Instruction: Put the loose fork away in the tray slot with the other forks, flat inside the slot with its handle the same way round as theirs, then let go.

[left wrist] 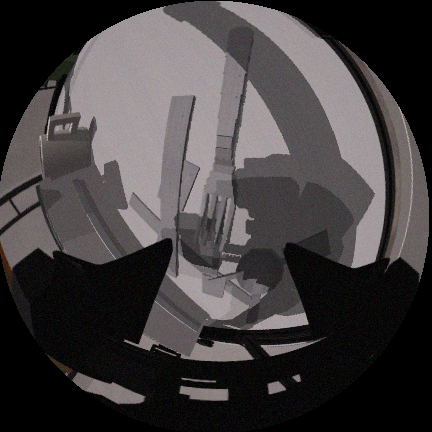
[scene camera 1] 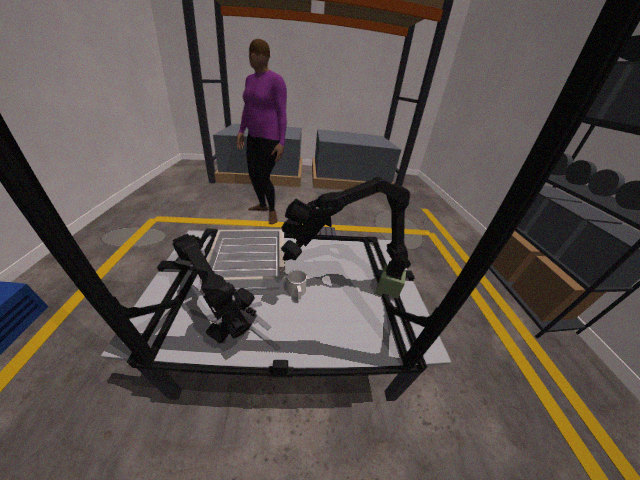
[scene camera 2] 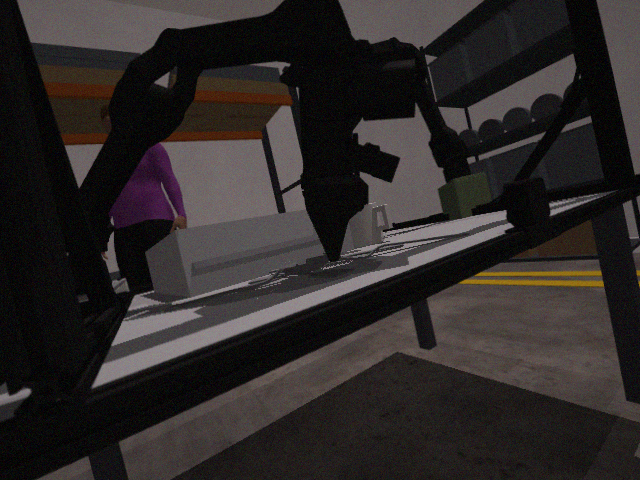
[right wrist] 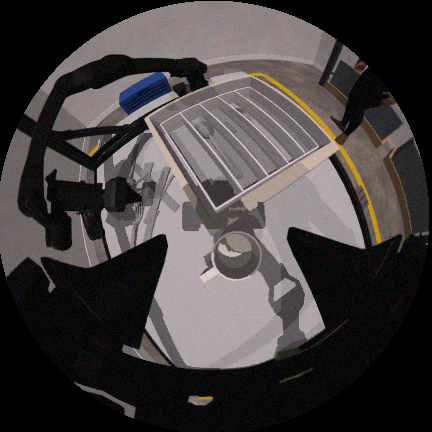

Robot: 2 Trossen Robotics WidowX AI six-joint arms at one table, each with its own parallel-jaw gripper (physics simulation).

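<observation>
The loose fork (left wrist: 232, 100) (scene camera 1: 267, 338) lies on the table, its tines toward my left gripper in the left wrist view. My left gripper (left wrist: 230, 247) (scene camera 2: 334, 258) (right wrist: 130, 199) is open and empty, low above the table near the tines. A flat knife-like piece (left wrist: 175, 145) lies beside the fork. The slotted tray (scene camera 1: 245, 278) (right wrist: 285, 187) (scene camera 2: 248, 253) stands at the back left in scene camera 1. In it, a spoon (right wrist: 205, 127) lies in one slot and small tines (right wrist: 241, 111) show in another. My right gripper (right wrist: 228, 237) is open and empty, above the mug; scene camera 2 does not show it clearly.
A mug (scene camera 1: 296, 283) (right wrist: 236, 252) (scene camera 2: 364, 227) (left wrist: 67, 157) stands in front of the tray's right corner in scene camera 1. A green block (scene camera 1: 391, 284) (scene camera 2: 465, 195) is at the right arm's base. A frame post (scene camera 1: 454, 248) rises at the right. A person (scene camera 1: 266, 103) stands behind the table.
</observation>
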